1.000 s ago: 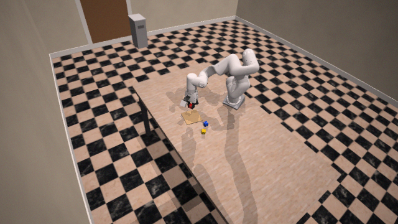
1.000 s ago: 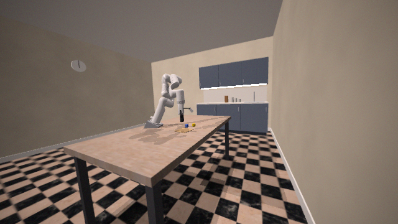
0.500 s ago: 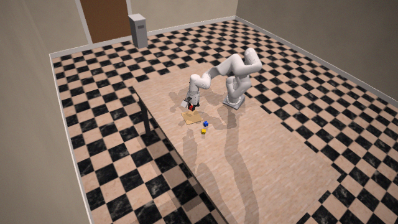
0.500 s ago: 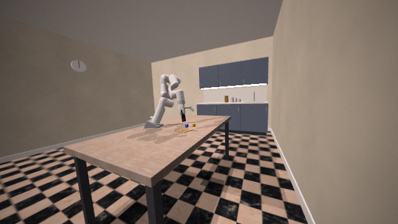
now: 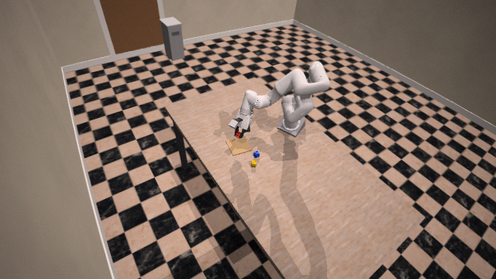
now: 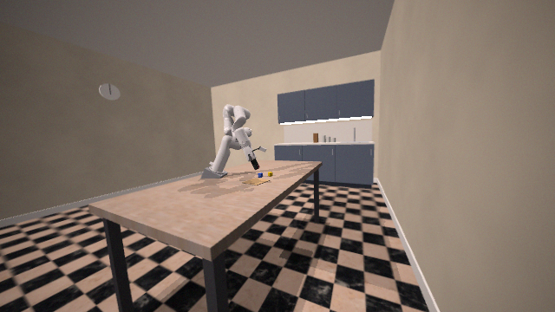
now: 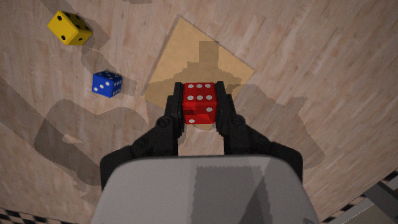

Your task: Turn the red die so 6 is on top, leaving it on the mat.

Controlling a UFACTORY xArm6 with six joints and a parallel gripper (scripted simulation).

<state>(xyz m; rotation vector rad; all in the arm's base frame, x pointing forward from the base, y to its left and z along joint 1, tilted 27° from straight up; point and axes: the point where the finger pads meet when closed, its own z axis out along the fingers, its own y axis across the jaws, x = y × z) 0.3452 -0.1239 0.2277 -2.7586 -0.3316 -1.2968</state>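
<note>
The red die is 10 mm below my hand. Round my hand: tan mat (10 mm behind, 110 mm below); then yellow die (30 mm ahead, 190 mm to the left, 100 mm below); then blue die (40 mm behind, 140 mm to the left, 100 mm below).
</note>
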